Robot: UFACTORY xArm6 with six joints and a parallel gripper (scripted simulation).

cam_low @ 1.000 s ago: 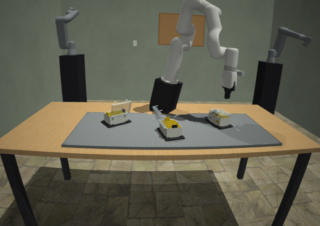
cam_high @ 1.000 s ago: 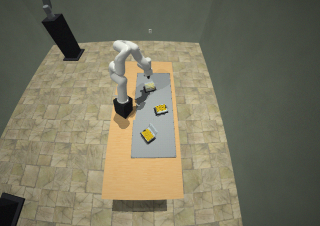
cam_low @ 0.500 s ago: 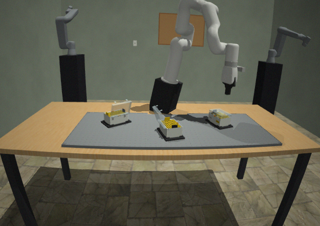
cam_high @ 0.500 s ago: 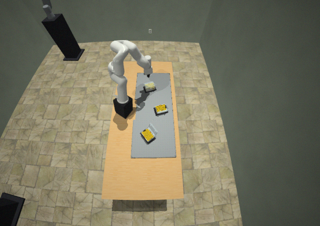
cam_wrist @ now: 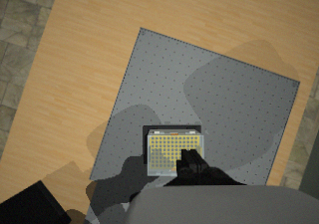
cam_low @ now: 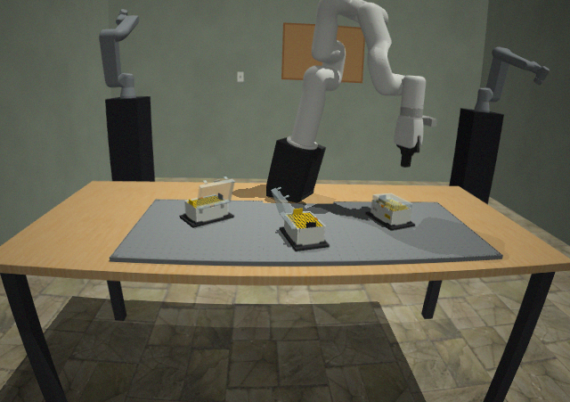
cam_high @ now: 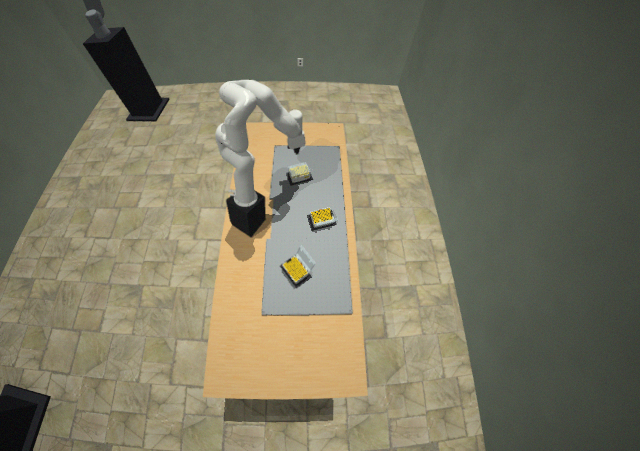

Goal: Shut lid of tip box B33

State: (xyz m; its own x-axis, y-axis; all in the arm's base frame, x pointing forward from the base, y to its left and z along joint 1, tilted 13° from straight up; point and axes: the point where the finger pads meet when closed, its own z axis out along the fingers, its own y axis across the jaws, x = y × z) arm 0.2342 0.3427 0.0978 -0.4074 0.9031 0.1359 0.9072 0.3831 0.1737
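Now: hand 2 cm short of the yellow tip rack, 4 cm to the left of it and 15 cm above it.
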